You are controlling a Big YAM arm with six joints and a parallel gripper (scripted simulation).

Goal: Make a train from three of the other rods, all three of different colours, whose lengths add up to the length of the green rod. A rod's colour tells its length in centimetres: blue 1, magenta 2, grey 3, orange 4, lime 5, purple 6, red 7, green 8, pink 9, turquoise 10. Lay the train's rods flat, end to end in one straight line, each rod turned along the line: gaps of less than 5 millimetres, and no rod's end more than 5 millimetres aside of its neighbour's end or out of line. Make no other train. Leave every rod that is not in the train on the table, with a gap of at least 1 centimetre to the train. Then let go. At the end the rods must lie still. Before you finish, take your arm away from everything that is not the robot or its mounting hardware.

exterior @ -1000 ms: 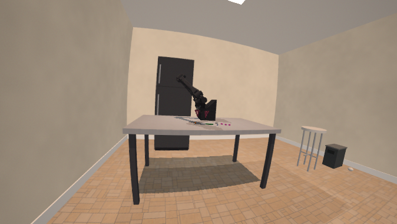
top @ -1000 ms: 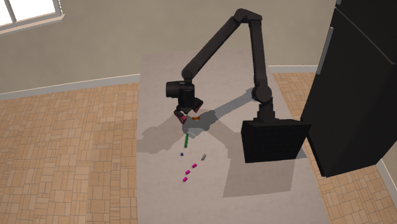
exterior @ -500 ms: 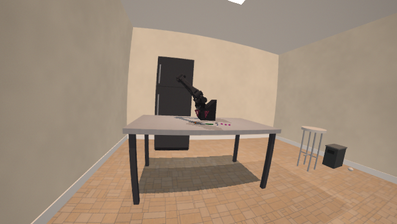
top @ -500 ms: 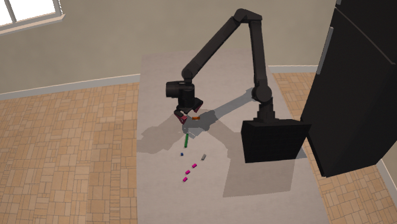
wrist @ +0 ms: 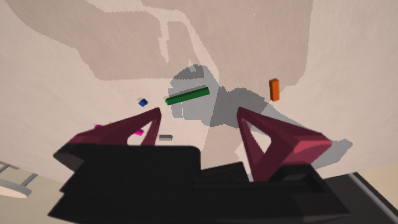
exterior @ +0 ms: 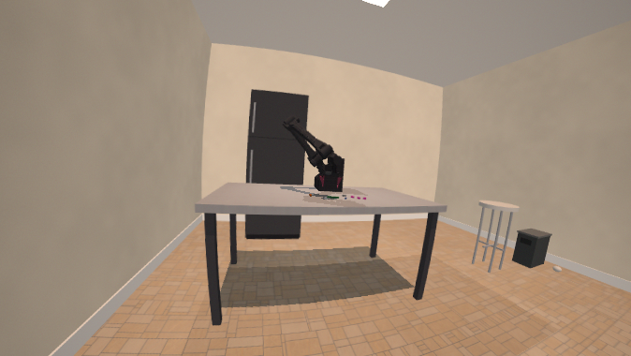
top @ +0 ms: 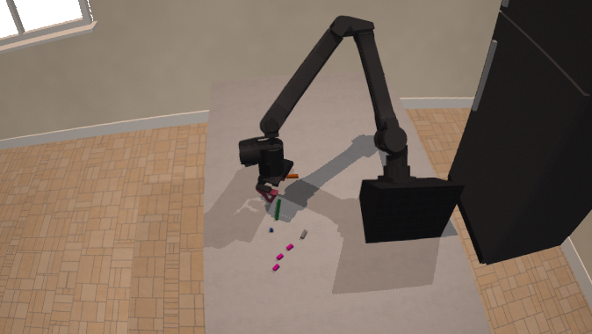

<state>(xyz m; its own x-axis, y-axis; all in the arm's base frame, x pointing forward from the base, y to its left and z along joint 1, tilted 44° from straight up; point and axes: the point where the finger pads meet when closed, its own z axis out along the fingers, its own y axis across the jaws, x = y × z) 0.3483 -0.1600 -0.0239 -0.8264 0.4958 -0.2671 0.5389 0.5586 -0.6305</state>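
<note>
The blue rod is 10 cm to the left of my hand, 7 cm below it and 3 cm ahead of it. From my hand the other things lie so: green rod (7 cm below, 3 cm to the left); orange rod (11 cm to the right, 7 cm below, 7 cm behind); grey rod (14 cm to the left, 7 cm below, 6 cm behind).
</note>
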